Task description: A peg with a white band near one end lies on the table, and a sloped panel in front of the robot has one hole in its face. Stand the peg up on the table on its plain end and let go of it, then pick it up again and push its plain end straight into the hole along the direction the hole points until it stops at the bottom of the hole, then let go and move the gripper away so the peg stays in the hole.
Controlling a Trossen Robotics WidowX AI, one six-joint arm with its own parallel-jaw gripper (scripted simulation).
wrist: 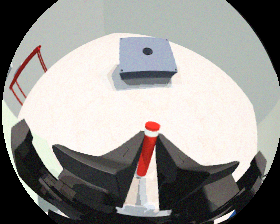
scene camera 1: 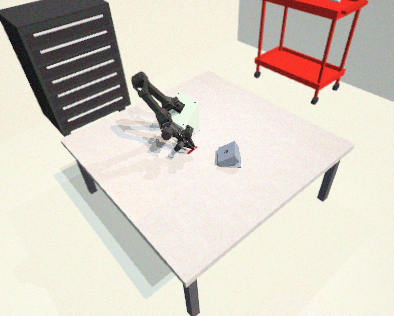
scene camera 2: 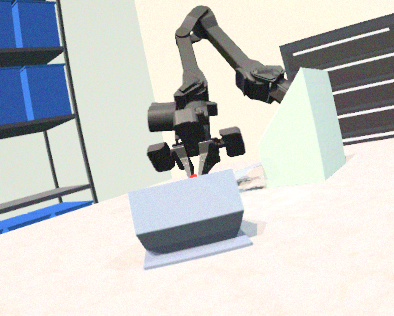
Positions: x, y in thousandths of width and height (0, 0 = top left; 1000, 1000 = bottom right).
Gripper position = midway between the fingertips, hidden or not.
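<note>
My gripper (scene camera 2: 496, 578), also (wrist: 538, 605), holding a red peg. Sloped panel (scene camera 2: 420, 679), also (wrist: 577, 279).
</note>
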